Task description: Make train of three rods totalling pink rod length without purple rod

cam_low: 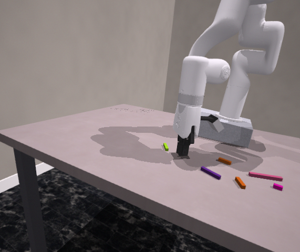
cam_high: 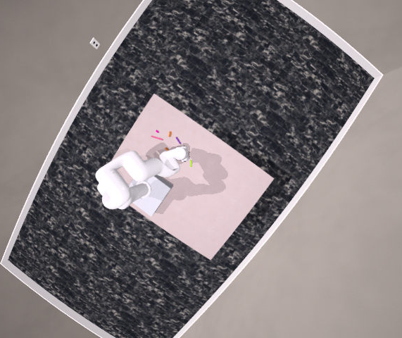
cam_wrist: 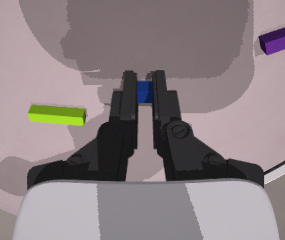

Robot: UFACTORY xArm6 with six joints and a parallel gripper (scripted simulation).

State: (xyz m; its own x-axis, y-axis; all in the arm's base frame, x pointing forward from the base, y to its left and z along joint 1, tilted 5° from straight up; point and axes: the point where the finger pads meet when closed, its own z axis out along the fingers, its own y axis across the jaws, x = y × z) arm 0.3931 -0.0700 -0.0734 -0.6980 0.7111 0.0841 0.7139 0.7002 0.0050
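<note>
Now: the lime rod 80 mm to the right of my hand, 30 mm below it and 30 mm behind it. The rest, counted from my hand: purple rod 110 mm to the left, 40 mm ahead, 30 mm below; blue rod 20 mm below; pink rod 250 mm to the left, 50 mm behind, 30 mm below.
</note>
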